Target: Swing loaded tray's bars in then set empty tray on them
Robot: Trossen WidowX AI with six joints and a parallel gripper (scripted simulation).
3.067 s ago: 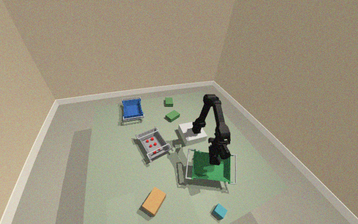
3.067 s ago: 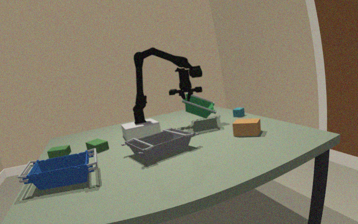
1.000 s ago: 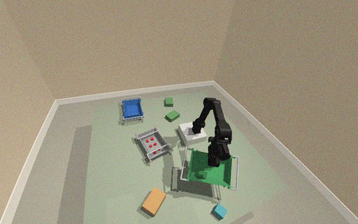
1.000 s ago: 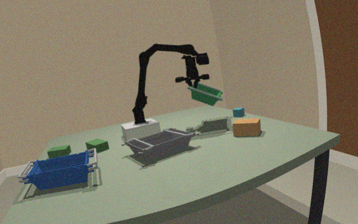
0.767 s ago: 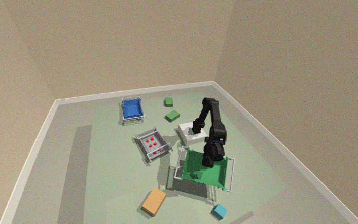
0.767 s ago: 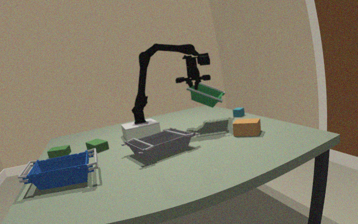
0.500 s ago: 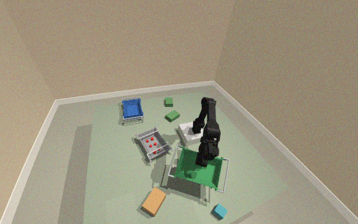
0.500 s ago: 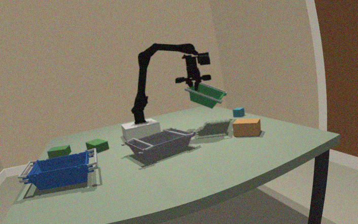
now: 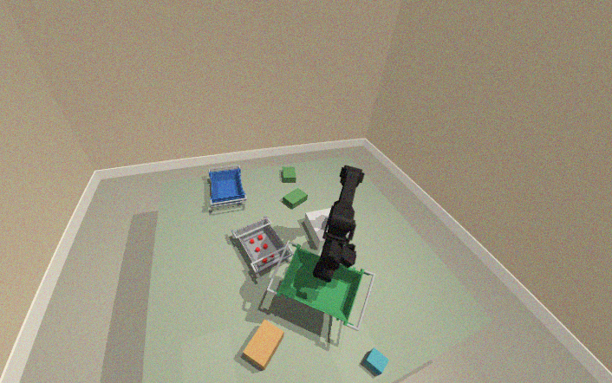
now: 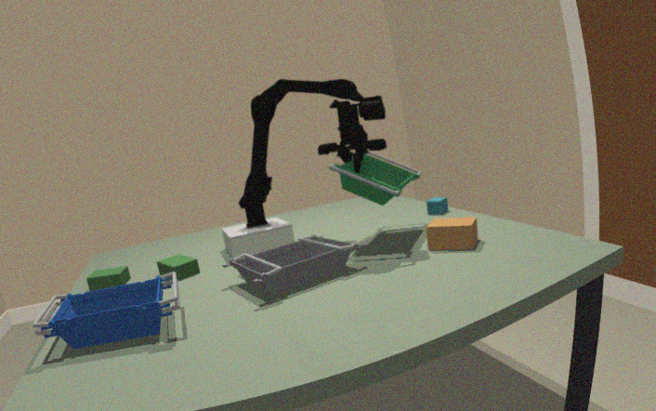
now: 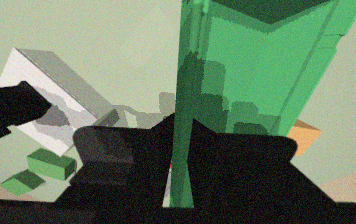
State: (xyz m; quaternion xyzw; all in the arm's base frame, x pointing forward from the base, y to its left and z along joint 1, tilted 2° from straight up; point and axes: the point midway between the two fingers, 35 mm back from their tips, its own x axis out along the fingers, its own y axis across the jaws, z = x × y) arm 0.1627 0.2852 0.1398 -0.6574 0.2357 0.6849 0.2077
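Now: gripper tip 6 cm to the right of the green tray and 4 cm short of it. From my gripper tip the other things lie so: orange block: 25 cm ahead, 16 cm to the left, 15 cm below; cyan block: 30 cm to the left, 16 cm below, 10 cm behind; red block: 29 cm to the right, 25 cm ahead, 17 cm below.
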